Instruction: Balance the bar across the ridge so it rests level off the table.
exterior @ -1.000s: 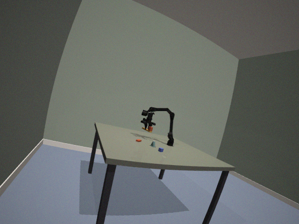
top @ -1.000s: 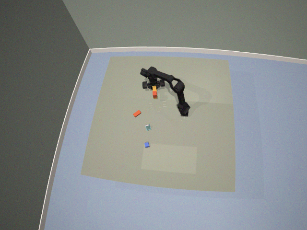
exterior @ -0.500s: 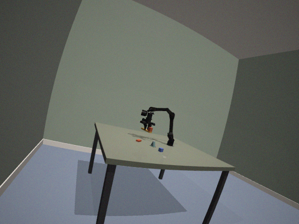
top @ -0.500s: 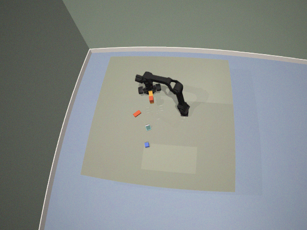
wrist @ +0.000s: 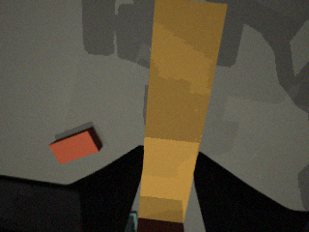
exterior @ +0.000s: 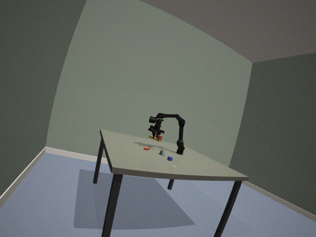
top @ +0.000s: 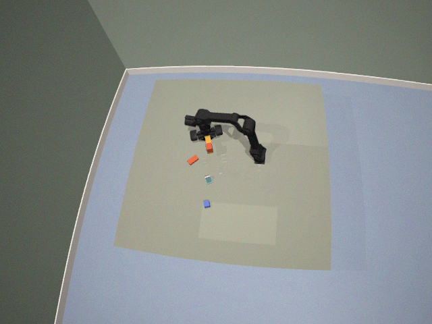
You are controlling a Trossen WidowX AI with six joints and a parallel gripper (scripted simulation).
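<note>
My gripper tip is 100 mm to the right of the flat orange-red piece, 100 mm short of it and 100 mm above it. Round my gripper tip: blue cube (380 mm to the left, 100 mm below, 30 mm behind).
</note>
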